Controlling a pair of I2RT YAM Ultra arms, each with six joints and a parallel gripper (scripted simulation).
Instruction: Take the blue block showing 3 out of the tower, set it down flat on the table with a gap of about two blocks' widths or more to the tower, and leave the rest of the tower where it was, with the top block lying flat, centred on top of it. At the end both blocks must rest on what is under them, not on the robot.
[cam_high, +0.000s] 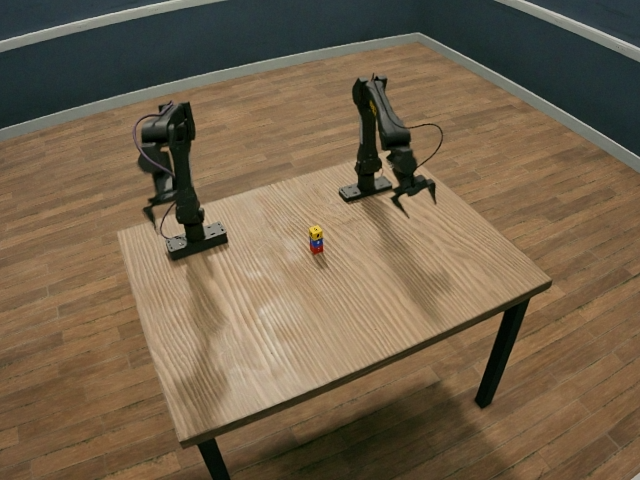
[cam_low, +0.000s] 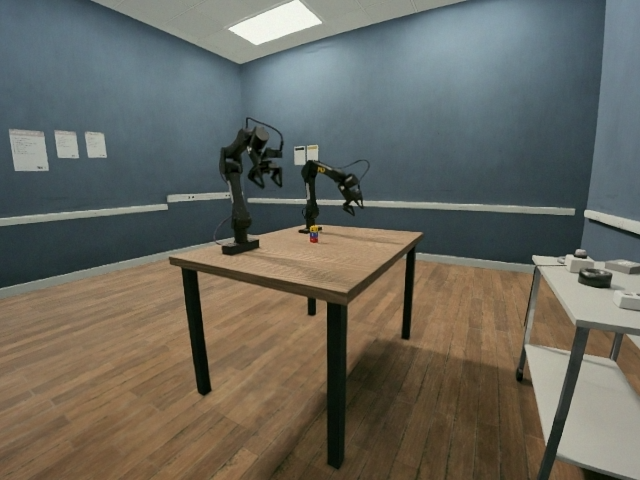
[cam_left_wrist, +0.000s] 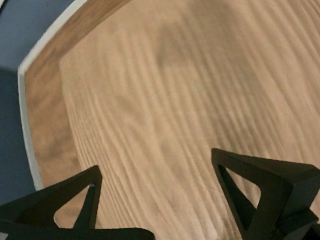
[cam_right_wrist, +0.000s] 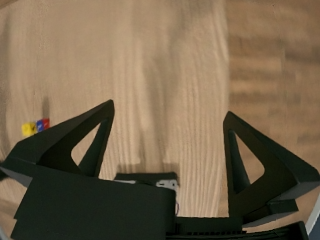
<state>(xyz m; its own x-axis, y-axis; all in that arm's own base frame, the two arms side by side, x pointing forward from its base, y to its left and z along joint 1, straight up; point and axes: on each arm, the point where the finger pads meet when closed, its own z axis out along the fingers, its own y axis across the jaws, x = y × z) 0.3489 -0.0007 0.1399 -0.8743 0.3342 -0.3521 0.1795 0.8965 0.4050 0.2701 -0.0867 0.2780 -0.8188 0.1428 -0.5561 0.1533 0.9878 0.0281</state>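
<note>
Now: right hand 6 cm past the blue block, 42 cm to the right of it and 27 cm above it.
My left gripper is now 14 cm past the blue block, 30 cm to the left of it and 11 cm above it.
</note>
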